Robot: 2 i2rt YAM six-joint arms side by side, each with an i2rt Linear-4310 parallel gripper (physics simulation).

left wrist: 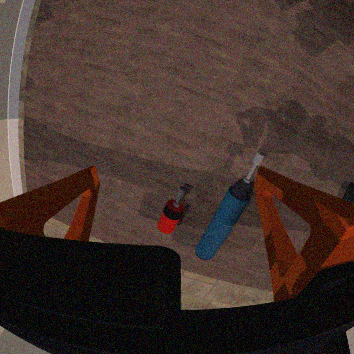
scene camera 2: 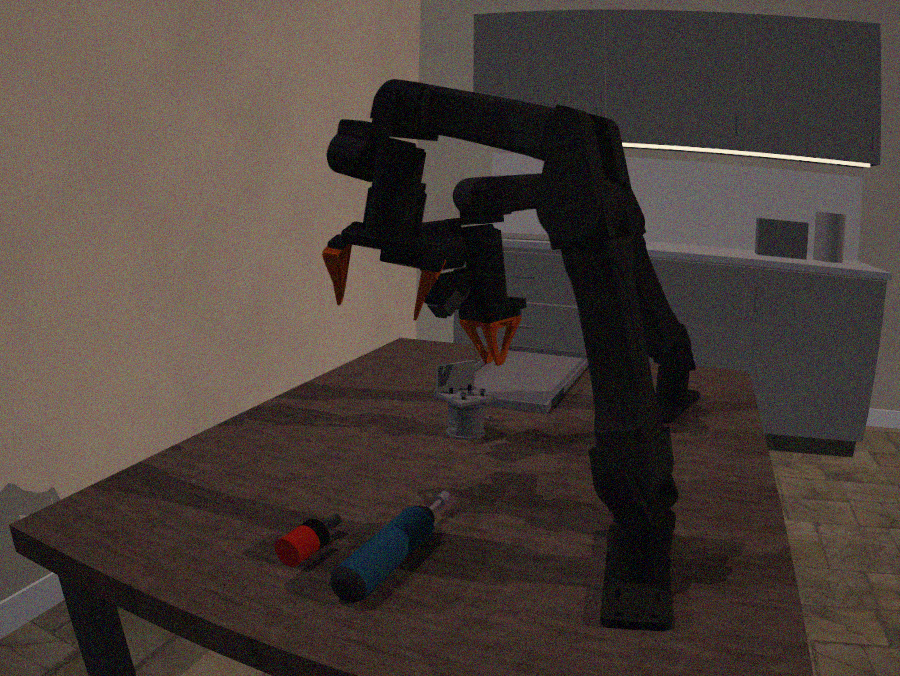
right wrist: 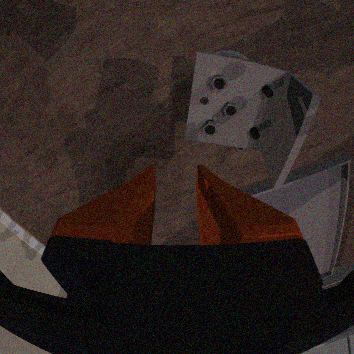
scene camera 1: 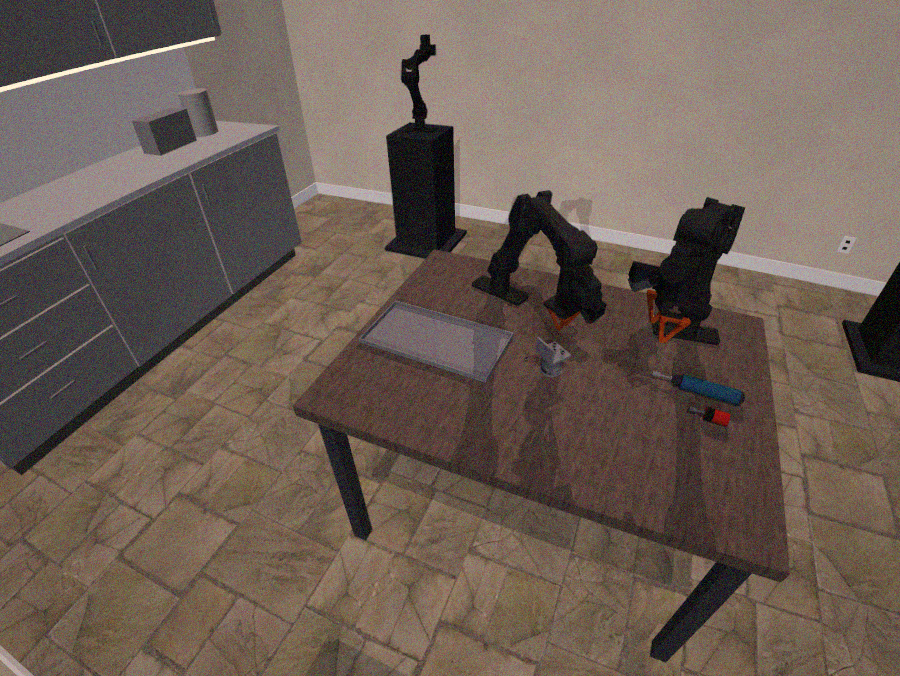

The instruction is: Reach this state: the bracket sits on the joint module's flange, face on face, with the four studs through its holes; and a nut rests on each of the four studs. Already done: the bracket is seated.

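Places are measured from the left arm's base along level axes (x back, y right, z up), in millimetres.
Where they show: left gripper, fingertip midpoint: (left wrist: 176, 175) (scene camera 2: 377, 311) (scene camera 1: 656, 332); right gripper, fingertip midpoint: (scene camera 2: 494, 363) (right wrist: 175, 173) (scene camera 1: 561, 327); left arm's base, link origin: (scene camera 2: 636, 575) (scene camera 1: 685, 333); right arm's base, link origin: (scene camera 2: 669, 406) (scene camera 1: 499, 291).
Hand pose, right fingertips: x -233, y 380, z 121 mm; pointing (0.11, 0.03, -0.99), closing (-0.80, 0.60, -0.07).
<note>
Things, the pixels of their top centre, and the offset from my right fingertips.
- grey joint module, top centre: (right wrist: 239, 110) (scene camera 2: 466, 389) (scene camera 1: 553, 350) dx -45, dy +9, dz -47 mm
- shallow grey tray, top centre: (right wrist: 291, 255) (scene camera 2: 523, 370) (scene camera 1: 436, 335) dx -5, dy +364, dz -105 mm
- blue-handled tool, top centre: (scene camera 2: 400, 522) (left wrist: 228, 219) (scene camera 1: 699, 380) dx -25, dy -387, dz -80 mm
- short red-handled tool, top centre: (scene camera 2: 311, 522) (left wrist: 171, 214) (scene camera 1: 710, 409) dx -121, dy -409, dz -87 mm
The pale angled bracket (scene camera 1: 554, 351) (scene camera 2: 456, 374) (right wrist: 222, 98) sits flat on the grey joint module (scene camera 1: 550, 368) (scene camera 2: 465, 420) (right wrist: 232, 53), its wall upright and studs through the plate. In the right wrist view, pale rings surround two dark stud tops at the plate's free edge and a spot near its middle; they look like nuts, too small to be sure. The two studs beside the wall show no clear ring. My right gripper (scene camera 1: 559, 328) (scene camera 2: 494, 363) (right wrist: 175, 173) is shut to a narrow, empty gap above and beside the bracket. My left gripper (scene camera 1: 656, 330) (scene camera 2: 376, 311) (left wrist: 176, 175) is wide open and empty, away from the bracket.
A shallow grey tray (scene camera 1: 425, 359) (scene camera 2: 538, 404) (right wrist: 315, 210) lies beside the module. A blue-handled tool (scene camera 1: 711, 390) (scene camera 2: 381, 556) (left wrist: 222, 225) and a short red-handled tool (scene camera 1: 718, 416) (scene camera 2: 296, 545) (left wrist: 167, 224) lie on the table. A tiny dark speck lies near the module in scene camera 1.
</note>
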